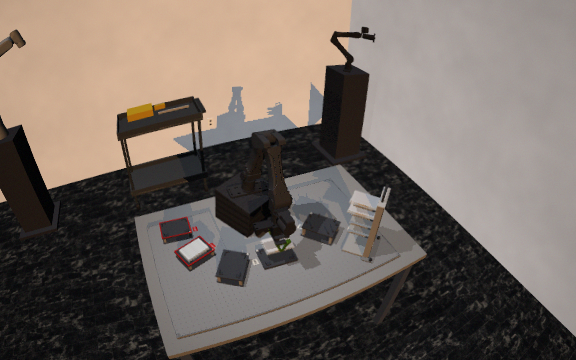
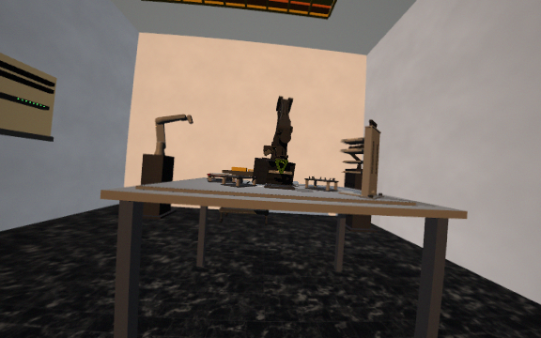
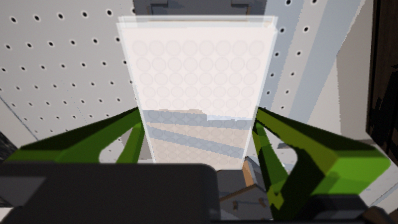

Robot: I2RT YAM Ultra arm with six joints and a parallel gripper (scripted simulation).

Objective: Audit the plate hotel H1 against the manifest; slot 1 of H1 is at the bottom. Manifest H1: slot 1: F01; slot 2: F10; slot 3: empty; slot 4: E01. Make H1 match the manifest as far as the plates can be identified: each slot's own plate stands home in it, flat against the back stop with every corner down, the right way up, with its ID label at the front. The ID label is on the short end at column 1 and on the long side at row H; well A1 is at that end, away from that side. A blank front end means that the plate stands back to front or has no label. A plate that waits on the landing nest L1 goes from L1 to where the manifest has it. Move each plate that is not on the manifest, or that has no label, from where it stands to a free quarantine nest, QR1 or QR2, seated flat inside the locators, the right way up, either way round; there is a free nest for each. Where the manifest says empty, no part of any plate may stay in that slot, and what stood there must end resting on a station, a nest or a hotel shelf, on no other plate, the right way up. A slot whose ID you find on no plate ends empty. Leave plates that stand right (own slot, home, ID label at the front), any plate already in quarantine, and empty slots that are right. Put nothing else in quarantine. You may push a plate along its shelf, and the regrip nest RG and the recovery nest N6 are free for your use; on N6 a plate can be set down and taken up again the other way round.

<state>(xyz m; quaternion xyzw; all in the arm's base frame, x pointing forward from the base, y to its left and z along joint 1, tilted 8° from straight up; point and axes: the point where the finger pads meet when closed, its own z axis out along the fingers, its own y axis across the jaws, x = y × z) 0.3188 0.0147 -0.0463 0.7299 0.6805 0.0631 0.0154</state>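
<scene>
Right now my hand is 110 mm to the left of the N6 tag, 90 mm above it and 10 mm past it. Also, from my hand: white plate (right at my hand); dark regrip nest (260 mm to the left, 50 mm behind, 30 mm below); RG tag (190 mm to the left, 130 mm behind, 90 mm below).
</scene>
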